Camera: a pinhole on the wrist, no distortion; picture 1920 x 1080 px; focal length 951.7 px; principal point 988.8 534.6 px. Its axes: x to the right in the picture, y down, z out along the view. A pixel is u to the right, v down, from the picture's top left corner.
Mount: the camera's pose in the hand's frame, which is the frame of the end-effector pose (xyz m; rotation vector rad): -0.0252 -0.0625 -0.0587 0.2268 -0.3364 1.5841
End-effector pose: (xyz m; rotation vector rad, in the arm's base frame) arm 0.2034 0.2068 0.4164 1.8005 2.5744 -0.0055
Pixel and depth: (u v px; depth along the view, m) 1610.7 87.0 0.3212
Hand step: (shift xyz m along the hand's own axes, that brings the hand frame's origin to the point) 0.0962 0.0244 0.3257
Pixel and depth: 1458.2 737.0 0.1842
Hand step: -0.0797 -0.0428 0.1422
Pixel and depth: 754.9 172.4 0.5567
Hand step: 0.1574 -0.3817 0.4295
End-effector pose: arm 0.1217 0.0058 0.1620 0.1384 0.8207 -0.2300
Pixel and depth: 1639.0 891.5 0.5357
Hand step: -0.2749 0.0885 0.5546
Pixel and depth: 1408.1 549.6 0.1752
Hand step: -0.0423 -0.0517 0.1317
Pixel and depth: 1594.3 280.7 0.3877
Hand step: 0.0430 0.0346 0.3971
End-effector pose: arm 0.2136 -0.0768 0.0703 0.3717 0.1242 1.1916
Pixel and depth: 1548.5 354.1 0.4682
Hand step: 0.0221 0.0329 0.4813
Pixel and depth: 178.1 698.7 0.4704
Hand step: -0.1178 -0.6042 0.2353
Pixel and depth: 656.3 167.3 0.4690
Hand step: 0.1333 -0.3768 0.3358
